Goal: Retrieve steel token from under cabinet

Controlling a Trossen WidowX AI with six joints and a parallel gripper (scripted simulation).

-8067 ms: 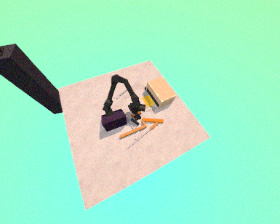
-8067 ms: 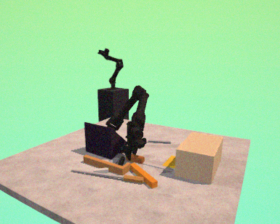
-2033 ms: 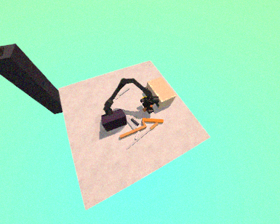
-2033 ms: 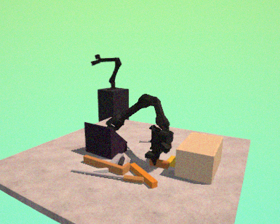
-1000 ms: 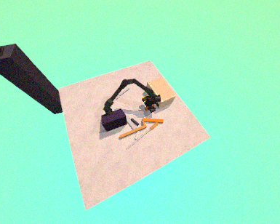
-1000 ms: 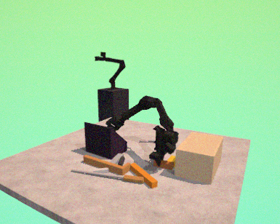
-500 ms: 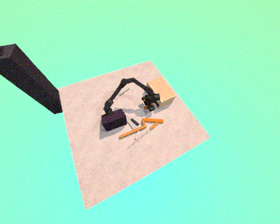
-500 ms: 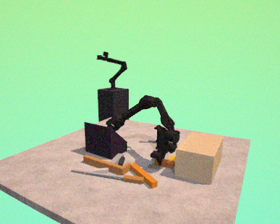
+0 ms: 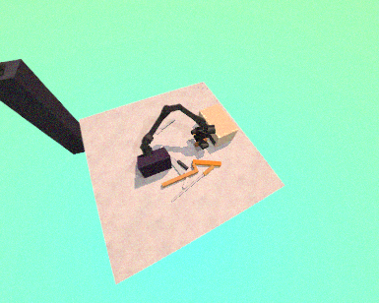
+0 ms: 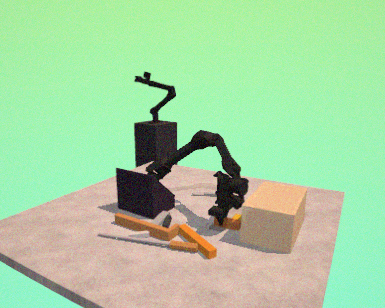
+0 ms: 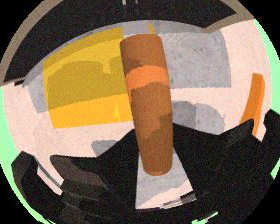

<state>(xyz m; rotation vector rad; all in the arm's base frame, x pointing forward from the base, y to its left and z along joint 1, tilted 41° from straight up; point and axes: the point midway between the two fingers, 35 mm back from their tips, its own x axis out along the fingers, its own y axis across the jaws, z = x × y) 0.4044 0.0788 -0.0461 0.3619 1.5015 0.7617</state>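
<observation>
The dark-handled tool is 20 cm behind my gripper tip and 11 cm to the right of it. The rest, counted from my gripper tip: orange bar (19 cm to the right, 1 cm ahead, 1 cm above).
</observation>
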